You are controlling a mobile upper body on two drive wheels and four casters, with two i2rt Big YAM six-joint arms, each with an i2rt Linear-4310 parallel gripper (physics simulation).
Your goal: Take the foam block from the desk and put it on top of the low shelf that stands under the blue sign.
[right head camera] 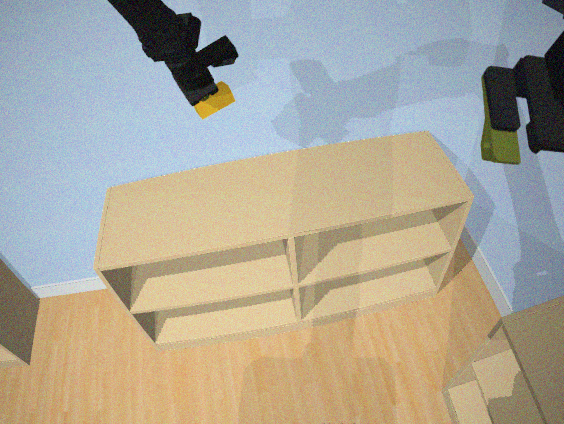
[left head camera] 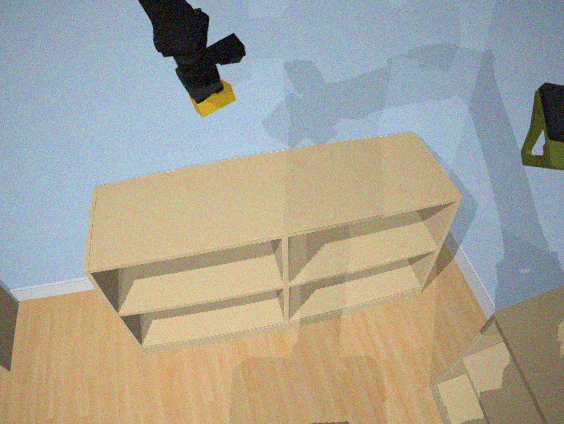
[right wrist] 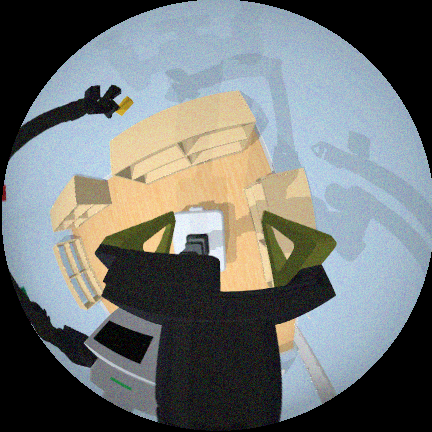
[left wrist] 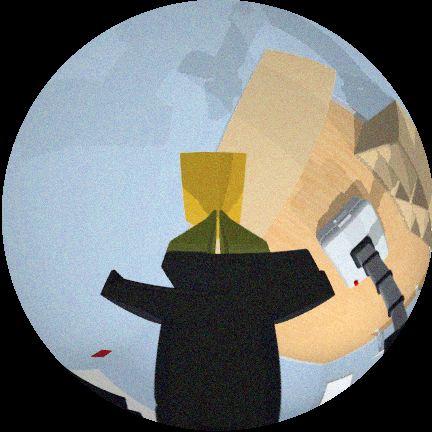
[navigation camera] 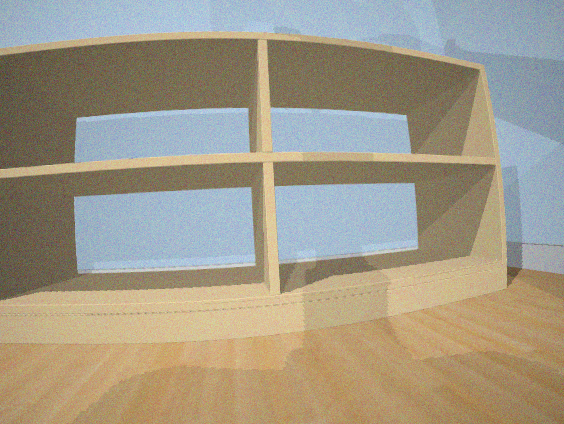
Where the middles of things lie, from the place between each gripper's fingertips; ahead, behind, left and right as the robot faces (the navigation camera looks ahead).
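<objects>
Yellow foam block [right head camera: 224, 97]: 10 mm to the right of my left hand, 30 mm ahead of it, 20 mm below it.
From my right hand, yellow foam block: 560 mm ahead, 280 mm below, 450 mm to the left.
</objects>
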